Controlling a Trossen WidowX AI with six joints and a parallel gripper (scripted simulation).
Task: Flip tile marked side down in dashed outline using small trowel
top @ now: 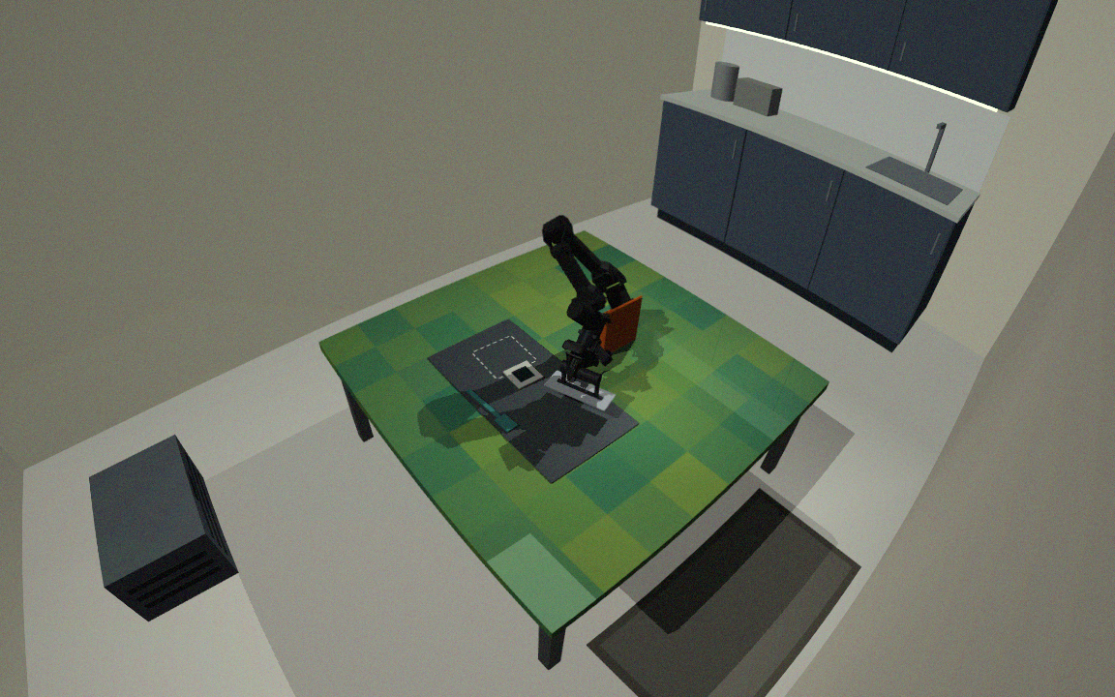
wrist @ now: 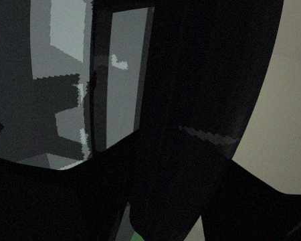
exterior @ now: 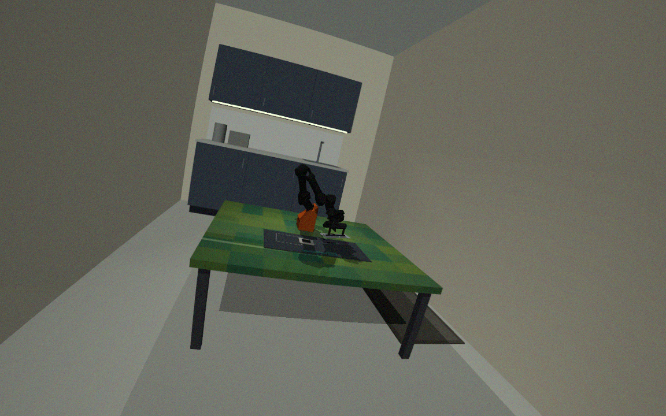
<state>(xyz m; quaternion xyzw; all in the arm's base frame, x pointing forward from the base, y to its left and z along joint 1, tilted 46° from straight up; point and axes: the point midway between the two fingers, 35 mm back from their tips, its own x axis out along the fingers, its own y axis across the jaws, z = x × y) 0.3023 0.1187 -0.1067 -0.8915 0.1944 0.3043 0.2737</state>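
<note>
The small trowel is 2 cm behind my gripper tip, 1 cm to the right of it and 1 cm below it. From my gripper tip the other things lie so: dark mat: 7 cm ahead, 12 cm to the right, 12 cm below; teal spatula-like tool: 21 cm ahead, 8 cm to the right, 10 cm below; tile: 5 cm ahead, 18 cm to the right, 10 cm below.
</note>
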